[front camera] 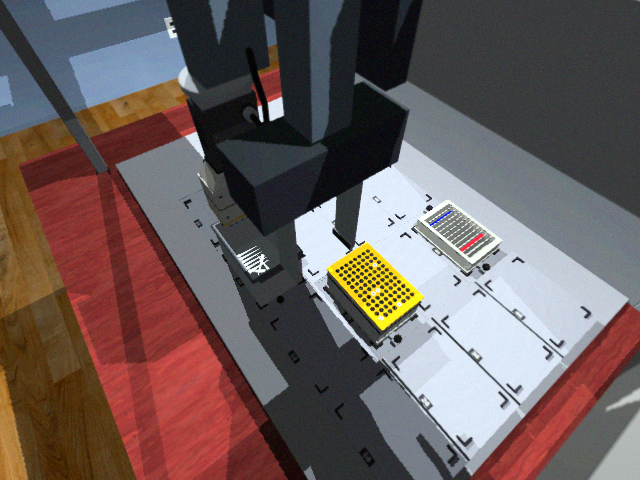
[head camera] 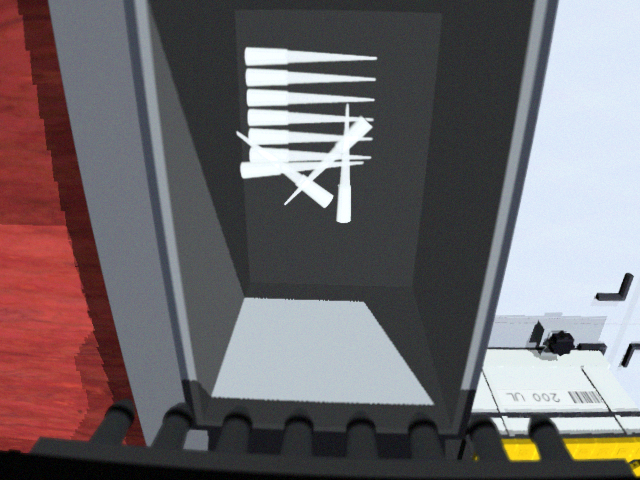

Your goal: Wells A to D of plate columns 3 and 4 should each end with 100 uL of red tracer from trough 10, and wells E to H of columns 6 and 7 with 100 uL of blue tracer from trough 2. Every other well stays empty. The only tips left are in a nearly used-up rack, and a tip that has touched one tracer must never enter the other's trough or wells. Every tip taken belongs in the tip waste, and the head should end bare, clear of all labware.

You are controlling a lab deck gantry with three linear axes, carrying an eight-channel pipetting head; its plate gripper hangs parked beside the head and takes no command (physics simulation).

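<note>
The pipetting head is over the tip waste at the left. Its nozzles are bare in the head view. Several white tips lie flat in the waste, some crossed over others. The parked plate gripper hangs beside the head, its two paddles apart with nothing between them. The yellow tip rack is mostly dark holes with several scattered white tips. The trough block at the right holds a blue trough and a red trough. The plate does not show in either view.
The dark gantry block hides part of the deck behind it. Black corner brackets mark deck positions. A black knob stands at each visible end of the rack's position. A red wooden border runs along the deck's left side.
</note>
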